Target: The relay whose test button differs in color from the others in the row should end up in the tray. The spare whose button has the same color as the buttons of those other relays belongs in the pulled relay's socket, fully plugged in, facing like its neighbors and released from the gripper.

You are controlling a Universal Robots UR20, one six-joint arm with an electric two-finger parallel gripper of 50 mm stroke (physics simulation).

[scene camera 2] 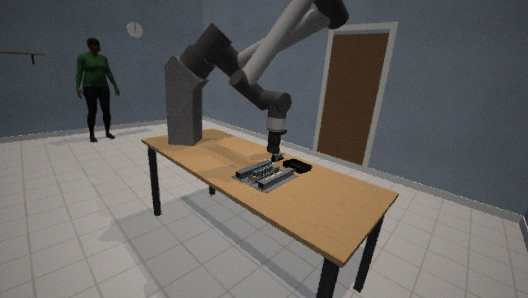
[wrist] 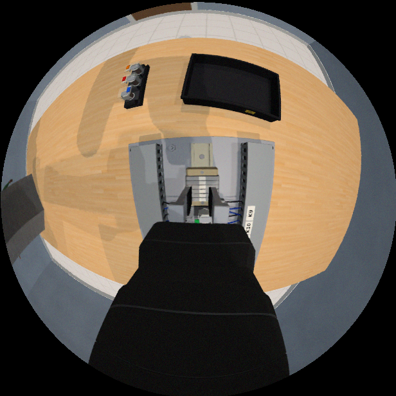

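Pixels of known places: gripper, between the fingertips: (scene camera 2: 274, 161); arm's base, origin of its link: (scene camera 2: 192, 68).
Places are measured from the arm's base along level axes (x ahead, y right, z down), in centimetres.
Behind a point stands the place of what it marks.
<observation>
My gripper (scene camera 2: 273, 158) @(x 87.0, y -3.1, z 52.1 cm) (wrist: 199, 195) is open and empty, low over the relay row, its two fingers apart on either side of the row's line. A relay with a green button (wrist: 197, 221) shows just past the fingers, partly hidden by the gripper body. The other row relays and their buttons are hidden. Three clear-grey spares stand in a black holder (wrist: 144, 84) at the back left of the wrist view: one with an orange button (wrist: 128, 67), one with a red button (wrist: 124, 79), one with a blue button (wrist: 128, 90). The black tray (scene camera 2: 300, 169) @(x 99.2, y -15.3, z 56.9 cm) (wrist: 279, 95) looks empty.
Grey wiring ducts (wrist: 144, 185) (wrist: 261, 175) flank the row, the right one labelled K9 and K10. A beige end stop (wrist: 201, 171) and grey terminal blocks (wrist: 202, 182) sit on the rail (wrist: 201, 148). Blue and black wires run to the right duct. A person (scene camera 2: 95, 70) stands far behind the table.
</observation>
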